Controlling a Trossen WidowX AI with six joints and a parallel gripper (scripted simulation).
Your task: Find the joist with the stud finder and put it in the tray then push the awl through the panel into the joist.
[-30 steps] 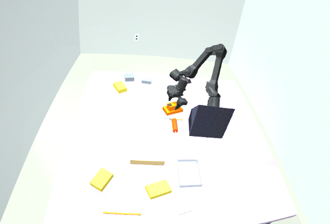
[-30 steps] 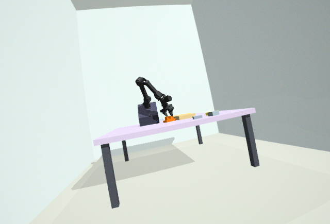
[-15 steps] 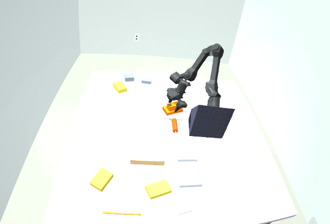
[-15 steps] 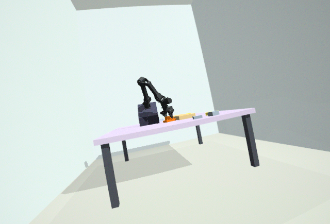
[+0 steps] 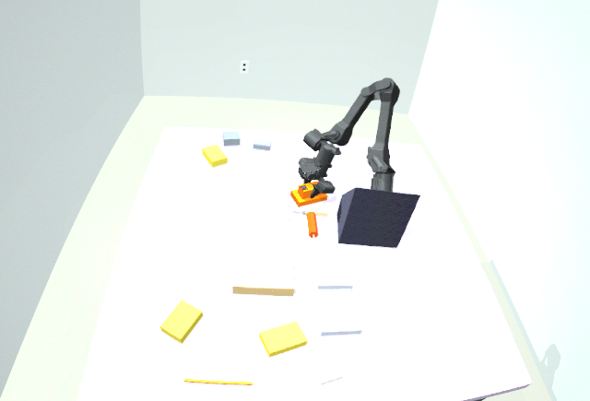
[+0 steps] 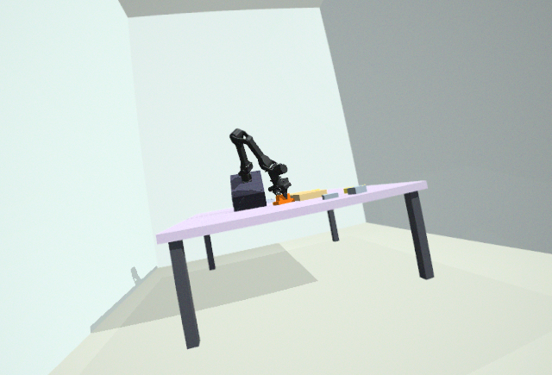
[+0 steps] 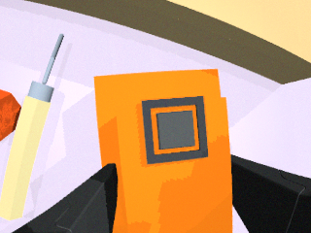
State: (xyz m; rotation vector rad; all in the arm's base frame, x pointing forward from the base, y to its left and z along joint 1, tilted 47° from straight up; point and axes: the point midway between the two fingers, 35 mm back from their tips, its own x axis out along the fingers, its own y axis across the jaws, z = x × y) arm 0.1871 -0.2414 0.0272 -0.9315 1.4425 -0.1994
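The awl lies 9 cm to the left of my gripper tip and 2 cm below it. Also, from my gripper tip: orange-handled tool: 1 cm behind, 22 cm to the left, 1 cm below; square indicator light: 2 cm ahead, 1 cm to the left, 3 cm above; orange stud finder: 1 cm ahead, 2 cm above.
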